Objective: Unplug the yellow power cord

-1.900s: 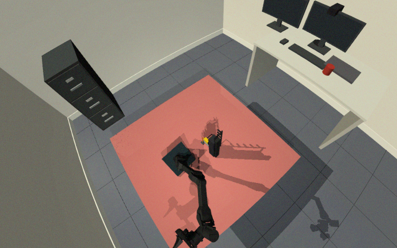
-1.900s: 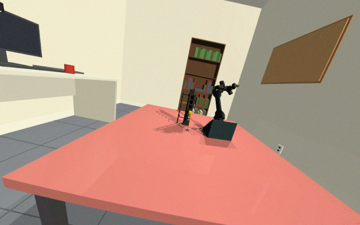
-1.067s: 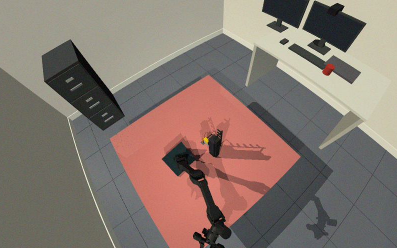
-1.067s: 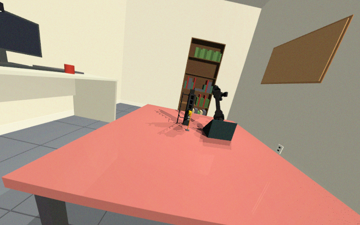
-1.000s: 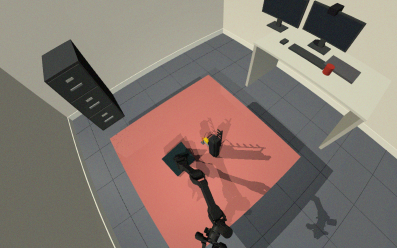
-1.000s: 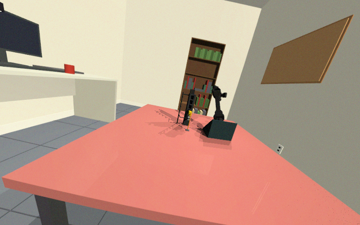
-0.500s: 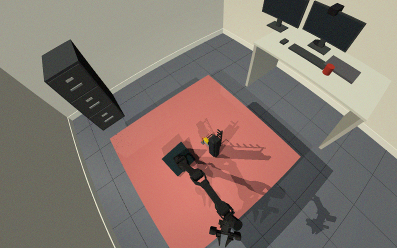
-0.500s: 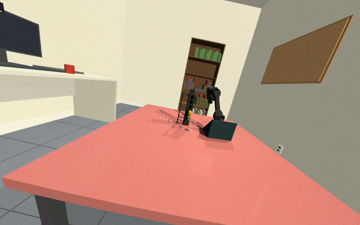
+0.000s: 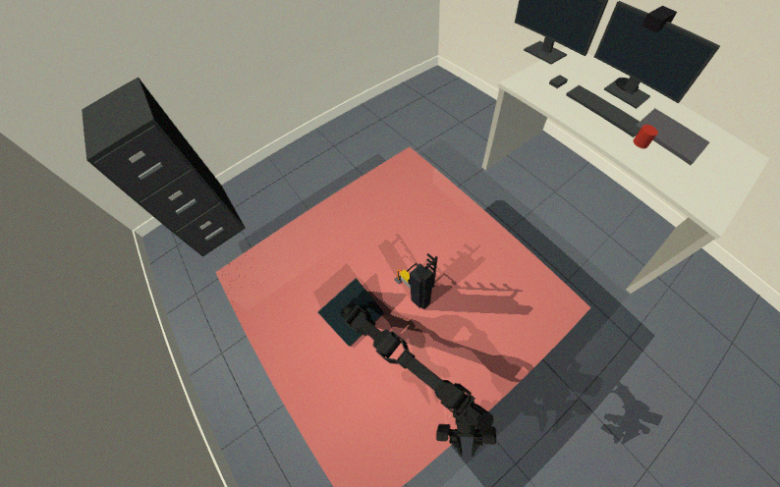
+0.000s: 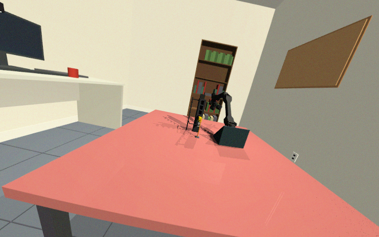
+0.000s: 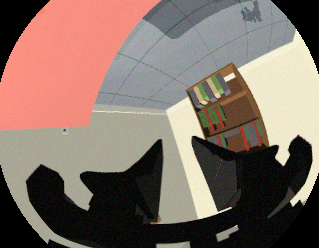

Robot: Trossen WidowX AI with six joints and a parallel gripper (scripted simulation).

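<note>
Now: gripper tip 280 mm short of the yellow plug, 620 mm to the right of it and 40 mm above it.
</note>
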